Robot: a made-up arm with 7 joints. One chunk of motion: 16 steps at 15 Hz.
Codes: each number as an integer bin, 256 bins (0 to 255) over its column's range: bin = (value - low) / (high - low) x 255, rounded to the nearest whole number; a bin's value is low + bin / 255 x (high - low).
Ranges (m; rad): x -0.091..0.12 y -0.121..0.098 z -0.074..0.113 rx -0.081..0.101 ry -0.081..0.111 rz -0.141..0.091
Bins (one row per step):
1: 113 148 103 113 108 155
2: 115 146 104 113 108 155
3: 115 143 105 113 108 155
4: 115 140 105 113 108 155
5: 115 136 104 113 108 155
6: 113 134 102 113 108 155
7: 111 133 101 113 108 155
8: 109 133 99 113 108 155
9: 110 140 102 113 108 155
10: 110 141 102 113 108 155
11: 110 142 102 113 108 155
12: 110 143 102 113 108 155
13: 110 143 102 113 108 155
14: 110 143 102 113 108 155
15: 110 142 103 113 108 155
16: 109 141 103 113 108 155
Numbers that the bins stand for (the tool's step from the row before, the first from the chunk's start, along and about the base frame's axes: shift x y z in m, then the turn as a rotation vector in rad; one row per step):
1: 0.00250 0.00611 0.00153 -0.00035 0.00032 0.00002
2: 0.00416 0.00439 0.00227 -0.00035 0.00032 0.00002
3: 0.00416 0.00181 0.00300 -0.00035 0.00032 0.00002
4: 0.00416 -0.00076 0.00300 -0.00035 0.00032 0.00002
5: 0.00416 -0.00420 0.00227 -0.00035 0.00032 0.00002
6: 0.00250 -0.00592 0.00080 -0.00035 0.00032 0.00002
7: 0.00085 -0.00678 0.00007 -0.00035 0.00032 0.00002
8: -0.00081 -0.00678 -0.00140 -0.00035 0.00032 0.00002
9: 0.00002 -0.00076 0.00080 -0.00035 0.00032 0.00002
10: 0.00002 0.00009 0.00080 -0.00035 0.00032 0.00002
11: 0.00002 0.00095 0.00080 -0.00035 0.00032 0.00002
12: 0.00002 0.00181 0.00080 -0.00035 0.00032 0.00002
13: 0.00002 0.00181 0.00080 -0.00035 0.00032 0.00002
14: 0.00002 0.00181 0.00080 -0.00035 0.00032 0.00002
15: 0.00002 0.00095 0.00153 -0.00035 0.00032 0.00002
16: -0.00081 0.00009 0.00153 -0.00035 0.00032 0.00002

